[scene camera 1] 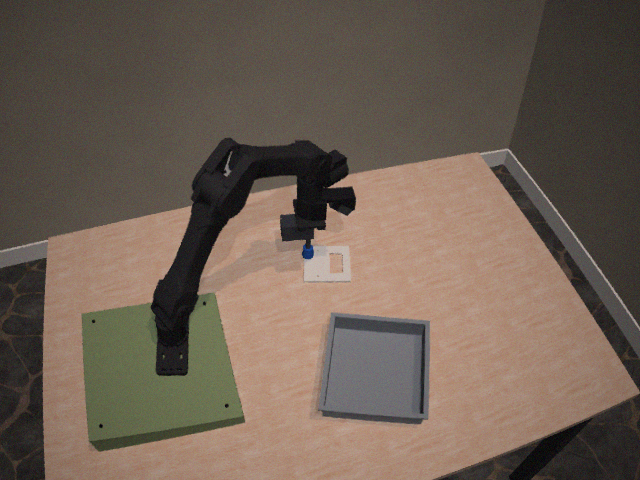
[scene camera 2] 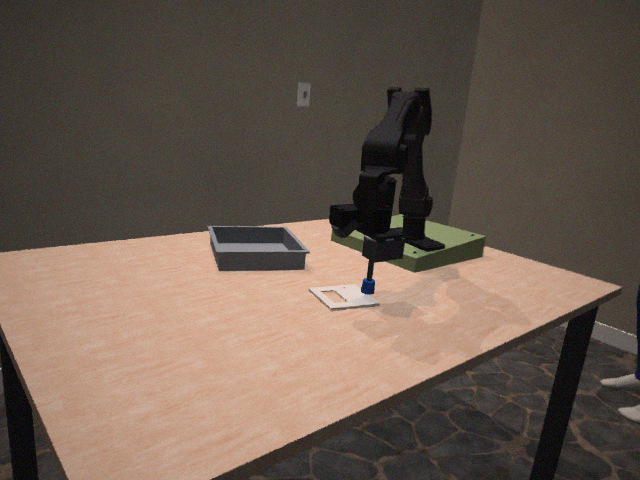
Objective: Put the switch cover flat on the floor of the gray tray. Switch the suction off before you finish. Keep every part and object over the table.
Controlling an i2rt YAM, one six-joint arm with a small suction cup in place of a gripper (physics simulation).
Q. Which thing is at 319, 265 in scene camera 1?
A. A switch cover.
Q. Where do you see a gray tray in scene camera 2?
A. At 236, 248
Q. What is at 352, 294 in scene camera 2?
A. A switch cover.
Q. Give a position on a gray tray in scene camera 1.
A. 376, 368
